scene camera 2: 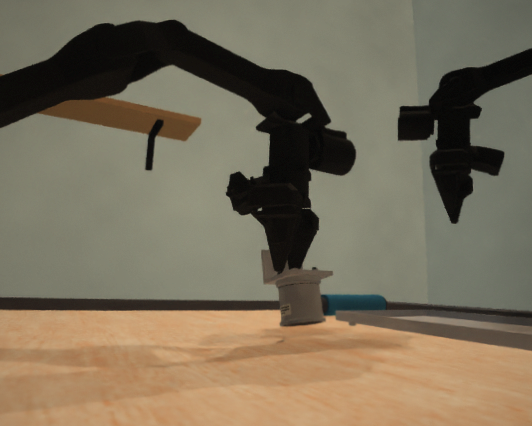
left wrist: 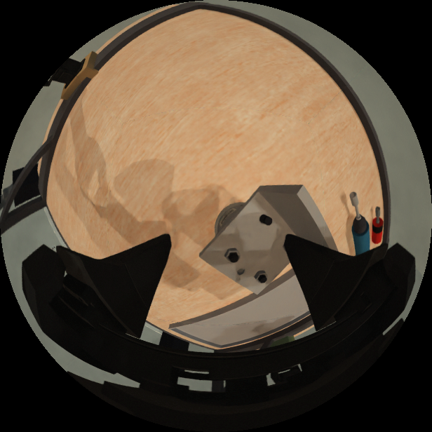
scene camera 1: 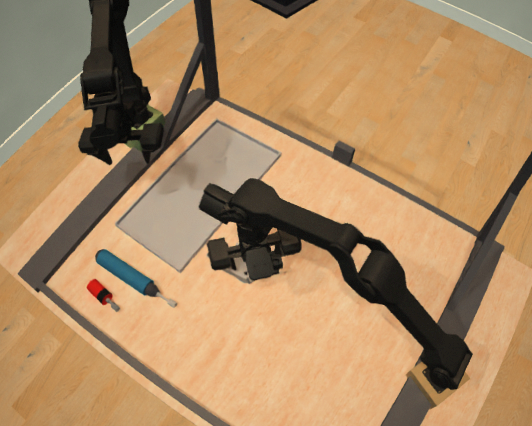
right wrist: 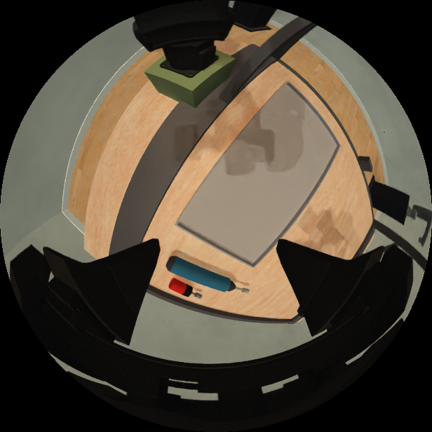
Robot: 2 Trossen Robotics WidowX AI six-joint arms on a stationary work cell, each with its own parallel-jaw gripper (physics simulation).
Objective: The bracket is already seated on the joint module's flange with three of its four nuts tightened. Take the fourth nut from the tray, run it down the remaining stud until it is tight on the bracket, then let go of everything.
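Frame: origin at the left arm's base, x down, y back, z left, level; metres.
Seen in the pictures: left gripper, fingertip midpoint: [scene camera 2: 286, 273]; right gripper, fingertip midpoint: [scene camera 2: 452, 218] [scene camera 1: 129, 163]; left arm's base, link origin: [scene camera 1: 441, 374]; right arm's base, link origin: [scene camera 1: 137, 116].
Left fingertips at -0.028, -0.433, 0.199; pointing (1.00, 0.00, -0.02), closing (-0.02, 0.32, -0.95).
Observation:
Pixels of each thing's middle, then the offset from my left fingertips to it, as dx, dy, dz.
- grey bracket, body centre: [scene camera 2: 296, 264] [scene camera 1: 241, 261] -0.013, -0.016, +0.025
- grey joint module, body centre: [scene camera 2: 299, 296] +0.030, -0.020, +0.017
- grey tray, body centre: [scene camera 2: 492, 326] [scene camera 1: 199, 188] +0.065, -0.285, -0.004
- blue-handled driver, body centre: [scene camera 2: 339, 305] [scene camera 1: 134, 279] +0.053, -0.135, +0.250
The grey bracket [scene camera 1: 239, 270] [scene camera 2: 306, 274] [left wrist: 250, 237] sits on the grey joint module [scene camera 2: 301, 304] [left wrist: 226, 214], which leans slightly in scene camera 2. In the left wrist view two nuts [left wrist: 232, 255] [left wrist: 261, 276] sit on studs, and another black stud [left wrist: 265, 219] shows; its nut cannot be made out. My left gripper [scene camera 1: 255, 251] [scene camera 2: 287, 270] [left wrist: 229, 240] is open, fingertips at the bracket's top in scene camera 2. My right gripper [scene camera 1: 128, 161] [scene camera 2: 454, 221] [right wrist: 219, 246] is open and empty, high up. The grey tray [scene camera 1: 165, 220] [right wrist: 225, 215] shows no nut I can make out.
A blue-handled driver [scene camera 1: 125, 272] [scene camera 2: 355, 304] [left wrist: 360, 240] [right wrist: 200, 275] and a smaller red one [scene camera 1: 100, 291] [left wrist: 377, 232] [right wrist: 178, 286] lie beside the tray. Dark frame bars [scene camera 1: 90, 220] edge the table. A dark post [scene camera 1: 207, 55] rises behind the tray.

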